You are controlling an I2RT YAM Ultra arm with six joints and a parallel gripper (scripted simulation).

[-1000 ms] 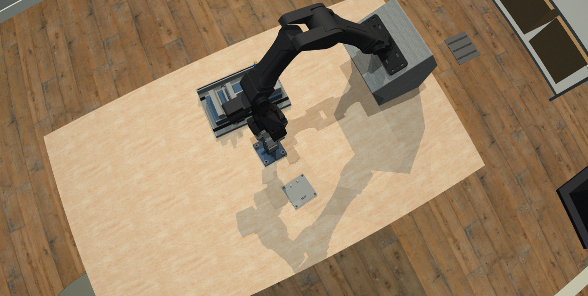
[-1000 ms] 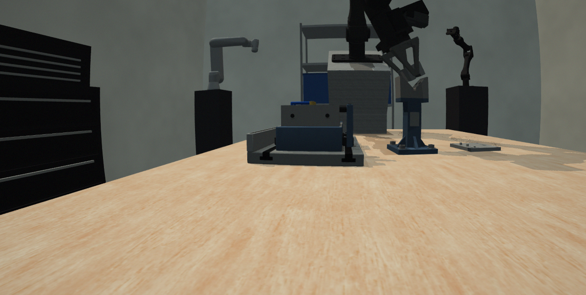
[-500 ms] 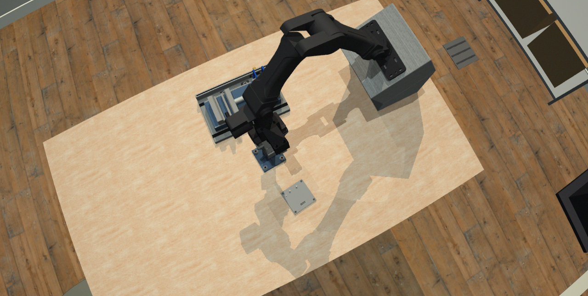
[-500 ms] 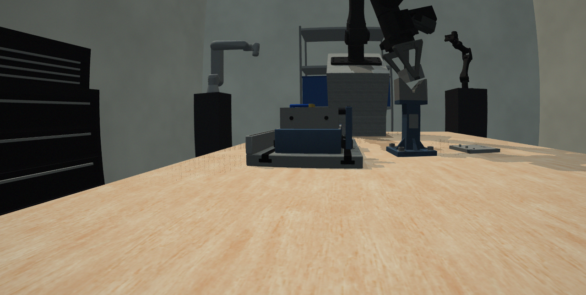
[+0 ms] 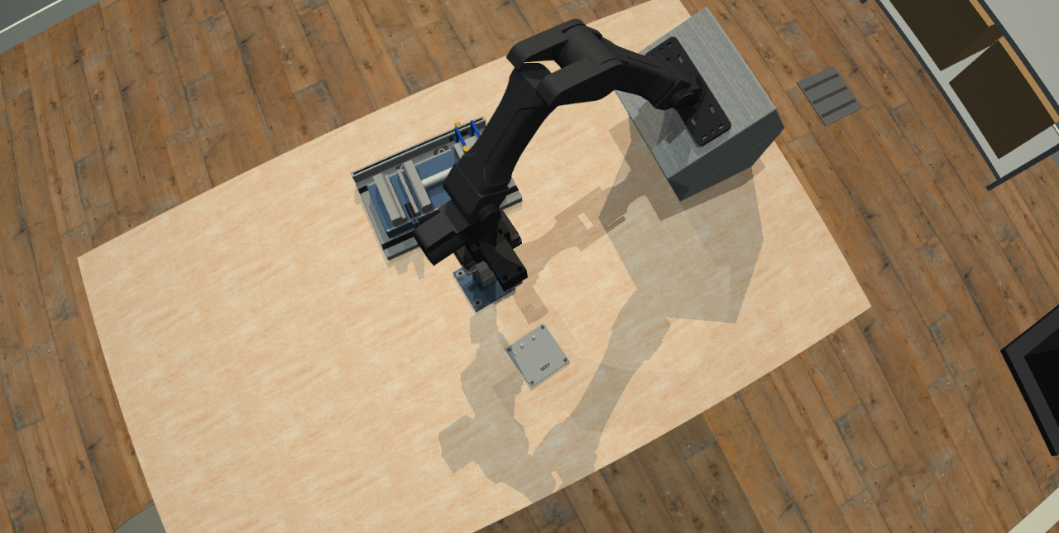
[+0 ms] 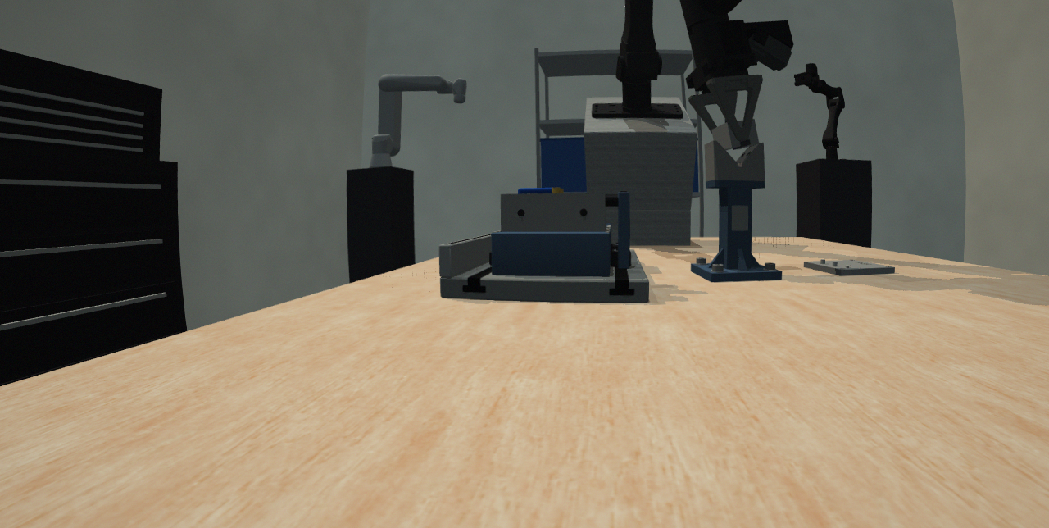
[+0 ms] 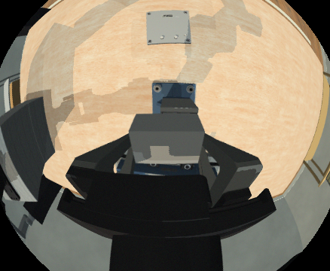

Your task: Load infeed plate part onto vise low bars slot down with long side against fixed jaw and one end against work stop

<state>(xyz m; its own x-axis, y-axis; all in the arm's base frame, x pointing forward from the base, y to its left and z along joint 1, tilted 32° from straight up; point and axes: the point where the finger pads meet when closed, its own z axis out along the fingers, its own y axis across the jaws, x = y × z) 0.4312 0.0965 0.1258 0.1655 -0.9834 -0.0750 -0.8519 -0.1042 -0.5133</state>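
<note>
Right now my hand is 17 cm to the left of the work stop rod, 9 cm short of it and 8 cm above it. Round my hand: part (right at my hand); then air cylinder (21 cm to the right, 9 cm below, 7 cm behind); then infeed plate (18 cm to the left, 17 cm below, 2 cm behind).
</note>
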